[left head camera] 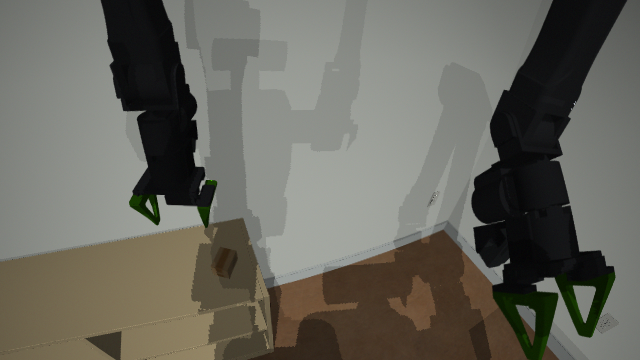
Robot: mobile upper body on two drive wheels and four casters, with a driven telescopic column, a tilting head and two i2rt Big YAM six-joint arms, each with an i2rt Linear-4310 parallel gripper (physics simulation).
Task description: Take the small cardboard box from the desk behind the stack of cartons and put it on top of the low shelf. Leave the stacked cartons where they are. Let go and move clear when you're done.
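Frame: origin at the left arm's base, x right, y ahead, z up, level; metres.
Seen in the pictures: left gripper, fingertip midpoint: (182,224); right gripper, fingertip midpoint: (561,348).
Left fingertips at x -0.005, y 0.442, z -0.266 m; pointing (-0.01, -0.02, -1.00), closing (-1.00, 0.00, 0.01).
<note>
Offsets run from my left fingertips to a thing's top centre. Level surfaces: height alone.
The small cardboard box {dx -0.005, dy +0.210, dz -0.382 m} (224,262) rests on the top of the low shelf {dz -0.432 m} (125,280), near the shelf's right end, in the shadow of an arm. My left gripper (182,225) is open, with nothing between its green fingers. It is above and a little to the left of the box in the picture, apart from it. My right gripper (560,345) is open and empty at the lower right, well away from the shelf. The desk and the stacked cartons do not show in this view.
A pale wall (320,190) rises behind the shelf. Brown floor {dz -1.042 m} (370,320) lies to the right of the shelf, edged by a light baseboard (340,262). Wall sockets {dx +1.163, dy +0.800, dz -0.585 m} (433,198) {dx +1.817, dy -0.240, dz -0.585 m} (607,323) show on the walls. Shadows of the arms fall across wall, shelf and floor.
</note>
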